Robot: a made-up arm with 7 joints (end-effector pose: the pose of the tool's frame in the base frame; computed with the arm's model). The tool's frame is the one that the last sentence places.
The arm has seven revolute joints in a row. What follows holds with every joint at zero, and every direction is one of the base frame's.
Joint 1 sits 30 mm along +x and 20 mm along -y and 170 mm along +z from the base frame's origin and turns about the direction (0.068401, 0.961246, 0.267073), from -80.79 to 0.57 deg.
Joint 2 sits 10 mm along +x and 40 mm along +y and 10 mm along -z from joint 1 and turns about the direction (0.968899, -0.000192, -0.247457), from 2.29 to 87.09 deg.
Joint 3 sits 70 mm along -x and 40 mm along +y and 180 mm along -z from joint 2 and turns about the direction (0.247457, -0.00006, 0.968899), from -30.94 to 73.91 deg.
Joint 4 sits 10 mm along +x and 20 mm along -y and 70 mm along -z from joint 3 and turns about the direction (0.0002, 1, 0.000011), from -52.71 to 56.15 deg.
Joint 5 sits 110 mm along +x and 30 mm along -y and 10 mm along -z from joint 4 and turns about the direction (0.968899, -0.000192, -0.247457), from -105.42 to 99.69 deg.
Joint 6 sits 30 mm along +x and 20 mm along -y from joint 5 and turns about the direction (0.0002, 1, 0.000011), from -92.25 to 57.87 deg.
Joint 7 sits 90 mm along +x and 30 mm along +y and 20 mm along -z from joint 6 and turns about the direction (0.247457, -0.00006, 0.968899), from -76.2 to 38.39 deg.
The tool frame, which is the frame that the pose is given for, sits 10 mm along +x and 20 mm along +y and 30 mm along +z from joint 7; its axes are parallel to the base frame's.
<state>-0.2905 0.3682 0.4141 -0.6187 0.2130 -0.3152 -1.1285</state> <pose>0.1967 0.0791 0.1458 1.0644 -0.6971 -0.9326</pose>
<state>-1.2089 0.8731 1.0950 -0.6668 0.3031 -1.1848 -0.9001</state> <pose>0.1053 0.0767 0.2417 2.6394 -1.5680 0.5420</pose>
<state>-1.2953 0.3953 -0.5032 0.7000 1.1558 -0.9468 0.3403</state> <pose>0.3639 -0.1188 0.0684 1.3635 -1.5460 -1.0373</pose>
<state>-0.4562 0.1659 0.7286 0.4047 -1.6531 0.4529 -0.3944</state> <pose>0.3328 0.2022 -0.1226 -1.6876 -0.5891 0.1276</pose>
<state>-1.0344 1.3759 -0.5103 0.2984 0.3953 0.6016 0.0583</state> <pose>0.3677 0.2263 0.2085 1.7710 -0.0044 0.4818</pose>
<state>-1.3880 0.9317 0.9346 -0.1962 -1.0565 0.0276 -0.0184</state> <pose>0.1387 0.2819 0.3745 -0.4530 -2.1261 0.0164</pose>
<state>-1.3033 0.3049 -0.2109 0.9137 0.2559 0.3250 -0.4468</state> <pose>0.5131 -0.0161 0.1076 0.6145 0.0814 -0.5548</pose>
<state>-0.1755 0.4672 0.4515 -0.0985 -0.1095 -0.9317 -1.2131</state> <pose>0.2030 0.1516 0.0981 0.9629 -0.8076 -1.0622</pose>
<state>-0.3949 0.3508 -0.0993 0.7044 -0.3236 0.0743 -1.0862</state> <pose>0.3247 0.1127 -0.1703 -0.3966 0.3829 -0.9531</pose>
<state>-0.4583 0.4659 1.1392 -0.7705 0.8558 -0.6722 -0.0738</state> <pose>0.1671 0.1004 0.1774 2.0257 -1.2090 0.6552</pose>
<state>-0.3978 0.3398 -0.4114 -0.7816 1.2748 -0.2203 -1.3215</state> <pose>0.1297 -0.0919 0.0846 1.8445 -0.3758 -1.2727</pose>
